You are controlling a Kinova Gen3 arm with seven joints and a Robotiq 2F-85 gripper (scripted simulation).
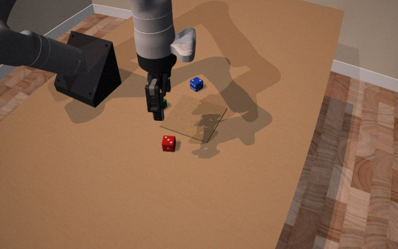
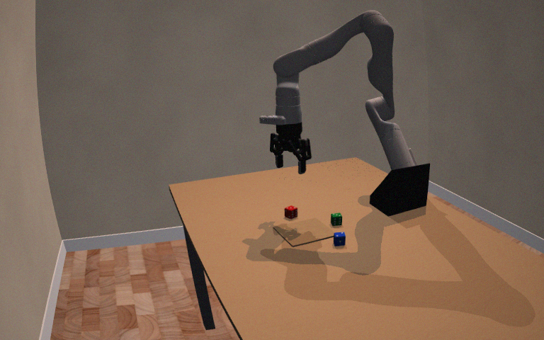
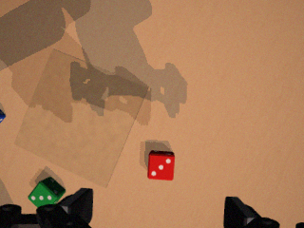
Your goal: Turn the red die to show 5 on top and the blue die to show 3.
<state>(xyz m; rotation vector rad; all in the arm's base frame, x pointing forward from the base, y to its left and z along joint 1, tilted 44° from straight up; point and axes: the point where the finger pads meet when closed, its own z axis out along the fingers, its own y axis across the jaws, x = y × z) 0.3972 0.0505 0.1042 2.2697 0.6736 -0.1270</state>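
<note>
The red die lies 14 cm below my hand. Also, from my hand: thin tan mat (15 cm below, 12 cm to the left, 1 cm behind); then blue die (23 cm to the left, 14 cm below, 8 cm behind); then green die (14 cm below, 11 cm behind, 10 cm to the left).
</note>
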